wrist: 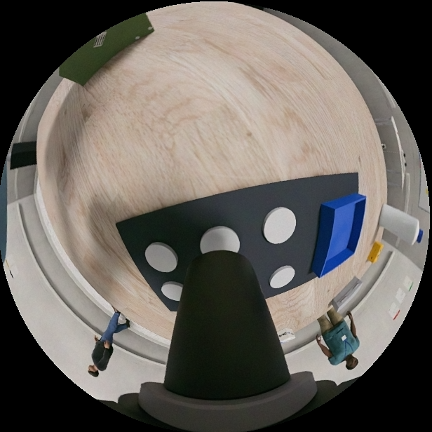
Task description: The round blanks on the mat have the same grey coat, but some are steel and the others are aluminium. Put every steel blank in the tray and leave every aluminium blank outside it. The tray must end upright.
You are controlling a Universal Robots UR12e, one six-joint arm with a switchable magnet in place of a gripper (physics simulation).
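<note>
The magnet [223, 253] is a dark cylinder reaching up from the bottom of the wrist view. Its tip overlaps the lower part of a round grey blank [219, 238], which lies on the dark mat [245, 200] with a shadow across it; any gap is hard to judge. No blank is seen lifted. Another blank [161, 257] lies left of it, with a smaller-looking one [172, 290] below. To the right lie a blank [279, 225] and, below it, another [282, 276]. The magnet hides part of the mat. The blue tray [342, 235] stands upright at the mat's right end, with no blank visible inside.
A green panel [107, 47] is at the upper left of the wooden table [200, 110]. Right of the tray are a white bottle [399, 224] and a yellow block [375, 252]. A grey box [347, 295] is at the lower right. Two people stand beyond the table.
</note>
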